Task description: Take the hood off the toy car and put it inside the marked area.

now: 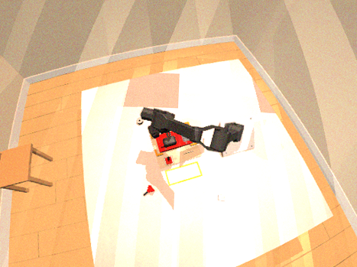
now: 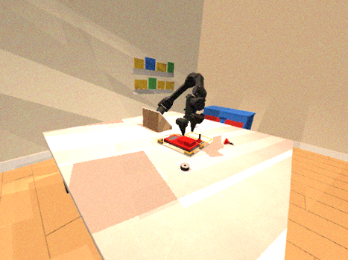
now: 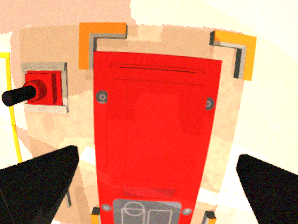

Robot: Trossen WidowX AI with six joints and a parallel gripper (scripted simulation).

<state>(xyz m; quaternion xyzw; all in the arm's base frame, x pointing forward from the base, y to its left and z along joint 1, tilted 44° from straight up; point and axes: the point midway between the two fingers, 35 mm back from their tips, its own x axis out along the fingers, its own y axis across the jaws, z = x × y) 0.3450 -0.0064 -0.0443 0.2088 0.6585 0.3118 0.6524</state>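
Right now my gripper tip is 5 cm above the red hood. From my gripper tip the other things lie so: black wheel 14 cm ahead, 17 cm to the right, 8 cm below.
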